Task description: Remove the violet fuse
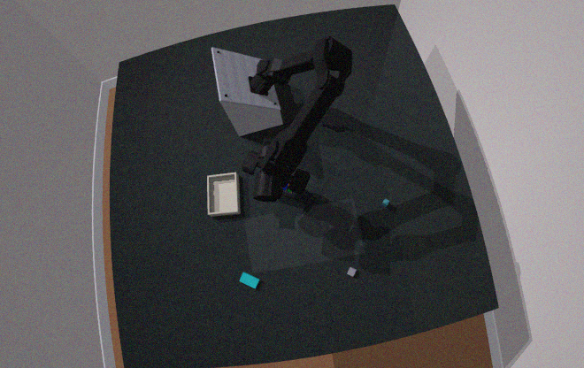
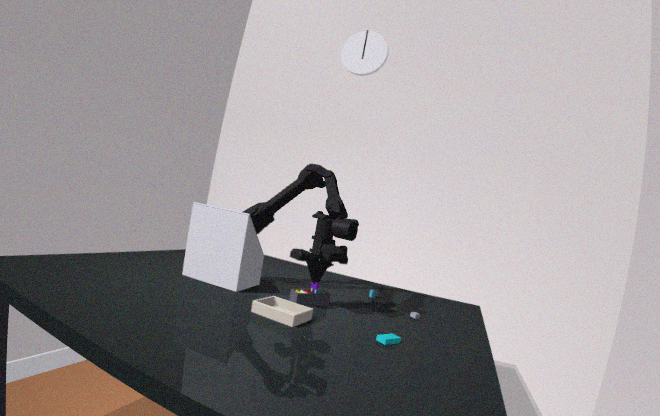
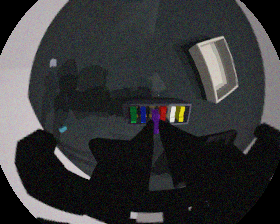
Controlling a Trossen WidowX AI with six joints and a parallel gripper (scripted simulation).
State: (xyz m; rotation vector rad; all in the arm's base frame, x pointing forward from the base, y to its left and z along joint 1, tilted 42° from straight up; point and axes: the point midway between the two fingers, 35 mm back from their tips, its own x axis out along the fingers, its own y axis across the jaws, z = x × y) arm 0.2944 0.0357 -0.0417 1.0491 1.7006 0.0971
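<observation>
My gripper tip is 19 cm to the left of the cream tray, 6 cm above it and 1 cm past it. Also, from my gripper tip: violet fuse (1 cm below); cyan block (27 cm ahead, 16 cm to the right, 6 cm below); cyan cube (31 cm to the left, 14 cm ahead, 5 cm below).
</observation>
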